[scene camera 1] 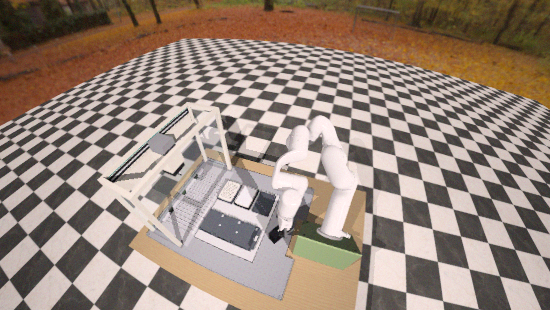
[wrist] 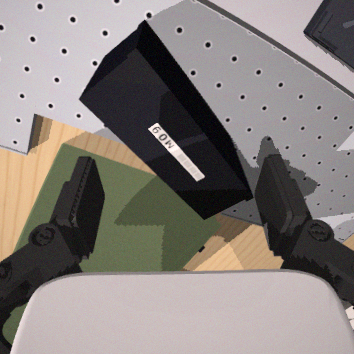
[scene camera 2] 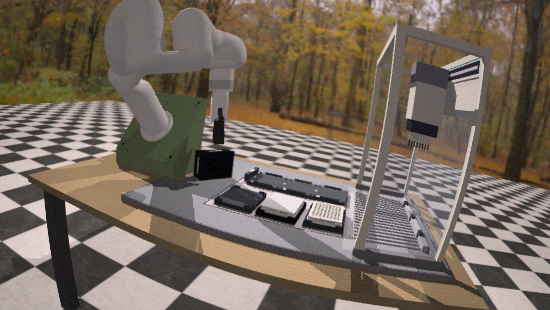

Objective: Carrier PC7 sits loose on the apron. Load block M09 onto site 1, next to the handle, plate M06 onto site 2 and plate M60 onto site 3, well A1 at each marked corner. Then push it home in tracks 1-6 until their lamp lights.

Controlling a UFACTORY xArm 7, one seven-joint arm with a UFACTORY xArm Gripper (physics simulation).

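Frame: origin at the arm's base, x ahead, y left, z up, level; millimetres.
Seen in the pictures: gripper, fingertip midpoint: (scene camera 1: 280, 225) (wrist: 179, 174) (scene camera 2: 218, 142); arm's base, link origin: (scene camera 1: 329, 234) (scene camera 2: 156, 126).
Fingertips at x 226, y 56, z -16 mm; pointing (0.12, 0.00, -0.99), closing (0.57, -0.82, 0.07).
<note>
Pixels of each thing's middle, then the offset from my fingertips to it.
- Block M09, body centre: (wrist: 175, 121) (scene camera 2: 213, 164) (scene camera 1: 280, 230) 2 mm back, 5 mm right, 69 mm down
- Carrier PC7, body centre: (scene camera 2: 299, 185) (scene camera 1: 229, 228) 246 mm ahead, 109 mm left, 96 mm down
- plain white plate, body centre: (scene camera 2: 283, 204) (scene camera 1: 246, 196) 276 mm ahead, 106 mm right, 92 mm down
- perforated white plate, body centre: (scene camera 2: 326, 213) (scene camera 1: 229, 190) 387 mm ahead, 88 mm right, 92 mm down
- dark nest, body centre: (scene camera 2: 241, 197) (scene camera 1: 264, 203) 165 mm ahead, 121 mm right, 102 mm down
Block M09 (scene camera 1: 274, 235) (scene camera 2: 215, 164) (wrist: 165, 110) is black, its label readable in the wrist view. It stands near the green pedestal. My gripper (scene camera 2: 218, 142) (wrist: 179, 174) is wide open and empty above the block, which lies askew between the fingers in the wrist view. Carrier PC7 (scene camera 1: 230, 230) (scene camera 2: 295, 186) is the long dark tray lying on the apron, with its handle at the end nearer the arm. A plain white plate (scene camera 1: 246, 196) (scene camera 2: 282, 205) and a perforated white plate (scene camera 1: 229, 191) (scene camera 2: 326, 214) sit beside it; their labels are unreadable. The track lamps cannot be made out.
A dark nest (scene camera 1: 265, 203) (scene camera 2: 240, 198) sits beside the plain white plate. The ribbed track deck (scene camera 1: 192, 195) (scene camera 2: 387, 220) lies beyond, under a tall frame (scene camera 1: 224, 138) (scene camera 2: 380, 135) with a hanging pipetting head (scene camera 1: 161, 143) (scene camera 2: 427, 102). The green pedestal (scene camera 1: 325, 250) (scene camera 2: 187, 130) (wrist: 142, 250) carries the arm.
</note>
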